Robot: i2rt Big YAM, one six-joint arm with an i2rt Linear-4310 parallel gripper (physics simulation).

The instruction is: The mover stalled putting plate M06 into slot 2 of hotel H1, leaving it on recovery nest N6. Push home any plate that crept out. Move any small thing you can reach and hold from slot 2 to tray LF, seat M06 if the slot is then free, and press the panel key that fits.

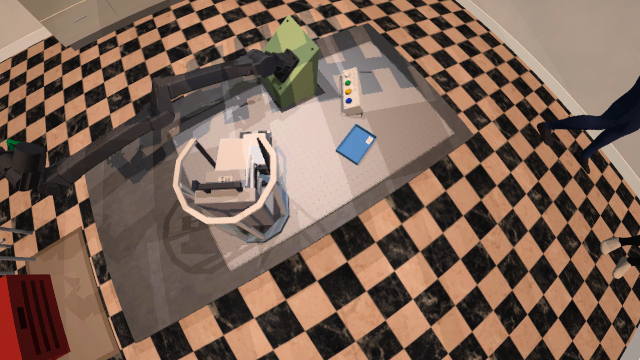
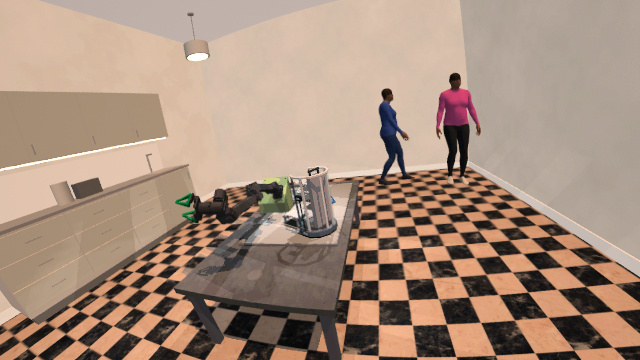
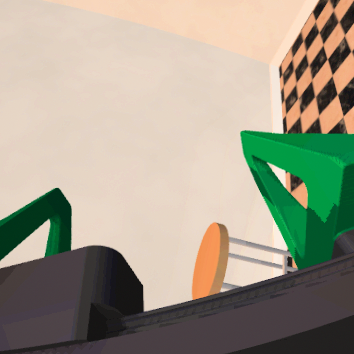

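Where they show: gripper, between the fingertips: [image 2: 178,208] [image 3: 149,170]; arm's base, origin of its link: [image 1: 286,66] [image 2: 278,192].
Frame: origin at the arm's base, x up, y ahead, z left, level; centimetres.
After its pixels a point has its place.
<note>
Hotel H1 [image 1: 225,196] @[x 22.5, y 46.1, z -41.0 cm] [image 2: 318,200] @[x 8.9, y 46.7, z -48.4 cm] is a round cage with a pale ring on top, standing on the table. Its slots, slot 2, plate M06 and any crept-out plate cannot be made out. A pale, partly hidden thing beside the hotel may be nest N6. A blue tray [image 1: 356,144] @[x -14.8, y 39.5, z 9.1 cm] with a small white label, probably LF, lies flat on the board. The key panel [image 1: 351,92] @[x -7.7, y 20.0, z 19.3 cm] is a white box with white, green, yellow and blue keys. My gripper [image 2: 179,209] @[x 28.4, y -5.6, z -96.7 cm] [image 3: 149,170] @[x 28.4, y -5.6, z -96.7 cm] is open and empty, out beyond the table edge, pointing away from the hotel.
The green block [image 1: 300,75] @[x -0.2, y 7.4, z 2.2 cm] [image 2: 276,195] @[x -1.3, y -0.1, z -4.6 cm] carries my arm's base at the back of the table [image 1: 165,305] @[x -16.3, y 53.7, z -86.7 cm] [image 2: 270,285] @[x -16.3, y 27.3, z -91.8 cm]. A stool [image 3: 210,262] shows beyond my fingers. A red cabinet [image 1: 32,317] stands on the floor at lower left. Two people stand beyond the table.
</note>
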